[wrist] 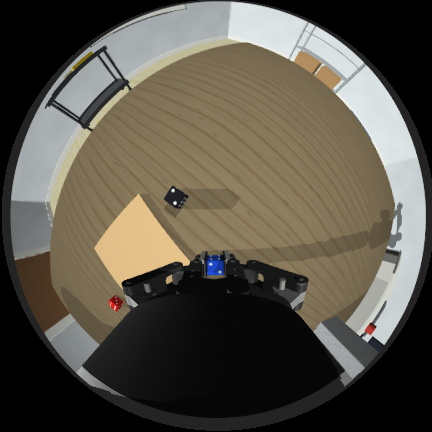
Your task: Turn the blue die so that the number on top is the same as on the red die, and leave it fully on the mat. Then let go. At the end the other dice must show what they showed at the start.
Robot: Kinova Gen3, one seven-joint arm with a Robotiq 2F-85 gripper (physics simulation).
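My gripper is shut on the blue die, at the lower middle of the wrist view. The die's face toward the camera shows two white pips; its other faces are mostly hidden by the fingers. Whether it touches the table is hard to tell. The plain tan mat lies left of the gripper, its near part hidden behind the left finger linkage. The red die sits at the lower left, off the mat and beside the left linkage; its pips are too small to read surely. The black die stands beyond the mat's far corner, two white pips on its upper face.
The wooden table top stretches around the mat. A black-framed rack stands at the upper left, and a shelf with brown boxes at the upper right. A grey block is at the lower right.
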